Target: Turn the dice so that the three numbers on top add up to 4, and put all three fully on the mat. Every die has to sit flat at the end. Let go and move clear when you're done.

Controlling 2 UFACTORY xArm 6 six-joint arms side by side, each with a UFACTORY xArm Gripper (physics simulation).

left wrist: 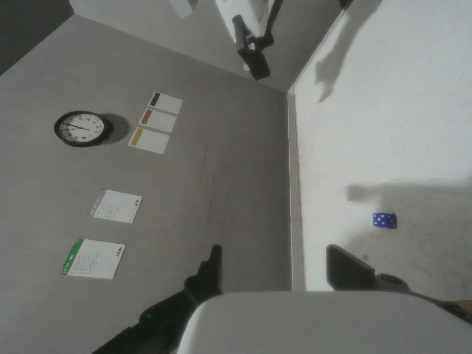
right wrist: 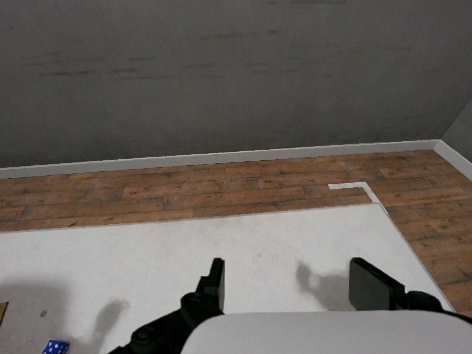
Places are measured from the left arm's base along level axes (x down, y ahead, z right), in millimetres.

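Pixels of known places: left gripper, between the fingertips: [left wrist: 274,262]; right gripper, between the fingertips: [left wrist: 265,61] [right wrist: 286,279].
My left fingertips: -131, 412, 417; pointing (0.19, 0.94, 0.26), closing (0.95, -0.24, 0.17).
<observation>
Behind a point stands the place of what it marks, as x, y, z.
A blue die with white pips [left wrist: 384,220] {64, 463, 484} rests on the white table, right of my left gripper's fingers in the left wrist view. A blue die [right wrist: 56,347] {63, 474, 491} is cut off by the bottom edge of the right wrist view, at the lower left. I cannot tell if both views show the same die, and the top numbers are not clear. My left gripper [left wrist: 274,262] {-131, 412, 417} is open and empty, away from the die. My right gripper [right wrist: 286,279] {-132, 529, 766} is open and empty above the table. A tan edge [left wrist: 462,305] {80, 407, 402} [right wrist: 3,311] {81, 503, 360}, possibly the mat, shows partly in both views.
The white table [left wrist: 425,125] {84, 415, 620} [right wrist: 175,250] {84, 636, 605} carries arm shadows. The right arm [left wrist: 245,15] {-195, 444, 723} shows at the top of the left wrist view. Grey walls stand beyond, with a clock [left wrist: 81,128] and posters. Wooden floor [right wrist: 200,187] lies past the table's edge.
</observation>
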